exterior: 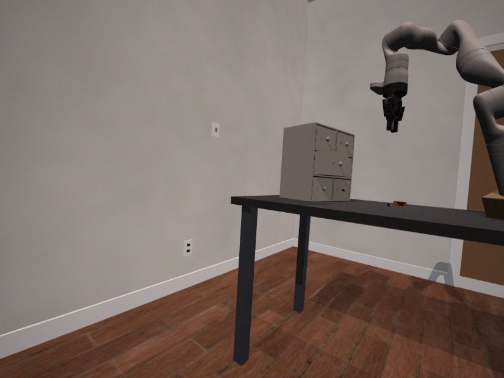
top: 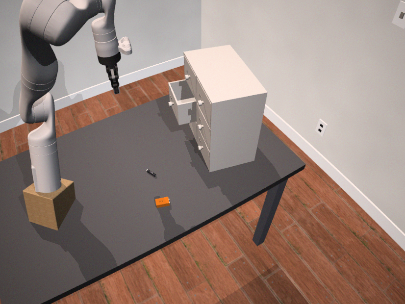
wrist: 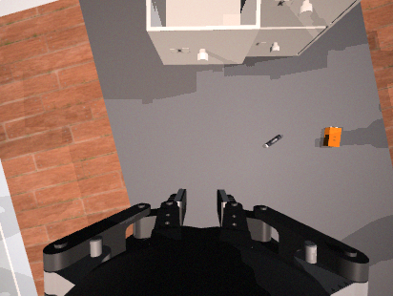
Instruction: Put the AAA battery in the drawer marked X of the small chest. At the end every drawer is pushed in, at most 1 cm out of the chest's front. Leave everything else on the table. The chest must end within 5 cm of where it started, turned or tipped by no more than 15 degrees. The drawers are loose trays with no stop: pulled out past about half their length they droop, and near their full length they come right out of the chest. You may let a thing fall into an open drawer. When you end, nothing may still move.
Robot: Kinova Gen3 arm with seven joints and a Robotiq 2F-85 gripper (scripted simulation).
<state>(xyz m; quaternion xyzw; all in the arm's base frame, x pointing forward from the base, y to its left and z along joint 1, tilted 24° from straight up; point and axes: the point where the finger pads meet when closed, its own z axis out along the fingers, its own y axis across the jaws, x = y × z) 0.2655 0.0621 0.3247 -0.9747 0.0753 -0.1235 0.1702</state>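
My gripper is now 290 mm above the black AAA battery, 190 mm to the left of it and 40 mm short of it. From my hand the other things lie so: orange block: 330 mm to the right, 290 mm below, 40 mm ahead.
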